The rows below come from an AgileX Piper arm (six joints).
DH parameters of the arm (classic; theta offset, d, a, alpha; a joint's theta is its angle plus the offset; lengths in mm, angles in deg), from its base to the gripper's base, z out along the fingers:
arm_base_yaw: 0 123 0 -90
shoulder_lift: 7.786 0 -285 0
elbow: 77.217 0 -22 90
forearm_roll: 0 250.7 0 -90
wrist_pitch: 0 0 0 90
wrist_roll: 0 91 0 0
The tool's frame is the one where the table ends.
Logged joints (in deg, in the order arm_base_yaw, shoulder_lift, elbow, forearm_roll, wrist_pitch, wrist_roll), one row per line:
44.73, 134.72, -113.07, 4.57, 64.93, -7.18
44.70, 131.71, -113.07, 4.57, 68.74, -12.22
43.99, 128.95, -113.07, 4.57, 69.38, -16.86
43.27, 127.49, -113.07, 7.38, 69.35, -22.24
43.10, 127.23, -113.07, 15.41, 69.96, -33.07
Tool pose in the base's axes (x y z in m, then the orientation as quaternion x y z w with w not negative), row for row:
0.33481, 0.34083, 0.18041, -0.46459, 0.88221, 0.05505, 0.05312
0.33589, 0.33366, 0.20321, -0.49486, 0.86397, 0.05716, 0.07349
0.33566, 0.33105, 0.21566, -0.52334, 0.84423, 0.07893, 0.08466
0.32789, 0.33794, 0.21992, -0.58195, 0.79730, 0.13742, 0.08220
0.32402, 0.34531, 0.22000, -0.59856, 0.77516, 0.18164, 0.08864
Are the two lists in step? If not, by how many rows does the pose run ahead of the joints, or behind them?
The pose runs 1 row ahead of the joints: the pose in row i belongs to the joints in row i + 1.
